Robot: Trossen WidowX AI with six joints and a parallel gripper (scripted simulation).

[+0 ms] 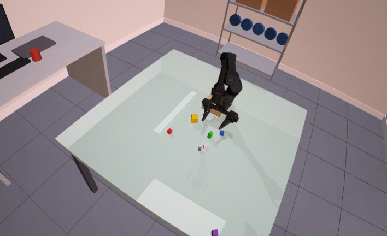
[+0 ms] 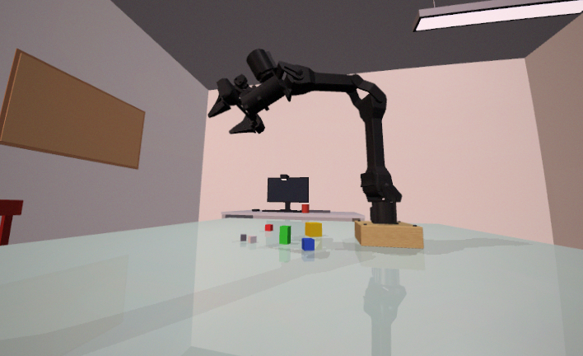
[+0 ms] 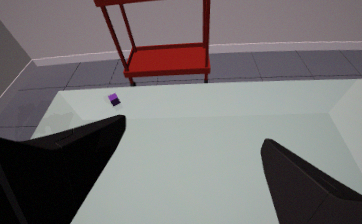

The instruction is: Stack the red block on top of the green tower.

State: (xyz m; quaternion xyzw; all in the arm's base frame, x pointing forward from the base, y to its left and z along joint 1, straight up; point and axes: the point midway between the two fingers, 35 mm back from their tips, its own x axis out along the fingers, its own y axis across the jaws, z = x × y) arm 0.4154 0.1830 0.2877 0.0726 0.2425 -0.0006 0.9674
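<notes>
The red block is 31 cm below my gripper tip, 26 cm to the right of it and 5 cm behind it. Also, from my gripper tip: yellow block: 30 cm below, 23 cm behind, 21 cm to the right; then blue block: 31 cm below, 26 cm behind, 1 cm to the right; then purple cube: 31 cm below, 29 cm to the left, 29 cm ahead.
</notes>
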